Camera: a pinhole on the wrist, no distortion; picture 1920 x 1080 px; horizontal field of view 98.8 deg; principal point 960.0 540.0 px. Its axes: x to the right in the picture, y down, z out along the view. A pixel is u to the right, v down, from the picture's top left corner.
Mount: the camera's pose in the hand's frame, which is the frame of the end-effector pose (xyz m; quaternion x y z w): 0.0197 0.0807 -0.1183 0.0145 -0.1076 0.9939 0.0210
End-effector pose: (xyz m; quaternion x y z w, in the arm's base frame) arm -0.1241 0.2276 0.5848 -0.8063 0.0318 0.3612 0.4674
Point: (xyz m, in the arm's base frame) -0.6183 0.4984 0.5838
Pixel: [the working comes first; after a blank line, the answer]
In the camera's frame: 0.3239 -0.0759 0.5890

1412.6 433.9
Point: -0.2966 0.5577 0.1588
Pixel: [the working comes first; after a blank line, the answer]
In the camera's frame: -0.1839 -0.2468 0.5656

692.5 180.9
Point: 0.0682 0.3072 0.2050
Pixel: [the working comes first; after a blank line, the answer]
In the camera's frame: -0.3676 -0.1327 0.1767

outside the picture
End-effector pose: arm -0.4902 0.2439 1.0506 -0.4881 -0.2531 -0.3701 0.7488
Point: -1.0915 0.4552 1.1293
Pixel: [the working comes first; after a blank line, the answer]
In the camera's frame: 0.3758 0.4811 0.4549

outside the picture
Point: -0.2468 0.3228 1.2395
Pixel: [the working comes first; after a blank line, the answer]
In the camera's frame: -0.2312 -0.0971 0.2541

211.3 225.6
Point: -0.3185 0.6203 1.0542
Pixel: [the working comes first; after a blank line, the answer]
In the camera's frame: 0.0511 -0.2425 0.4188

1060.4 63.5
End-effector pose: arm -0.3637 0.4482 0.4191 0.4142 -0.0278 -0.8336 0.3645
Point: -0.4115 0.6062 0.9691
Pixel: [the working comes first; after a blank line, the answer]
In the camera's frame: 0.4831 -0.0476 0.4569

1830.2 454.3
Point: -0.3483 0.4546 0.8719
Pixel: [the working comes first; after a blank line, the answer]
In the camera's frame: 0.3494 -0.1502 0.3674

1742.3 203.6
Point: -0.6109 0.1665 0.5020
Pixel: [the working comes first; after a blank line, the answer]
In the camera's frame: -0.1844 -0.1084 0.4131

592.6 324.1
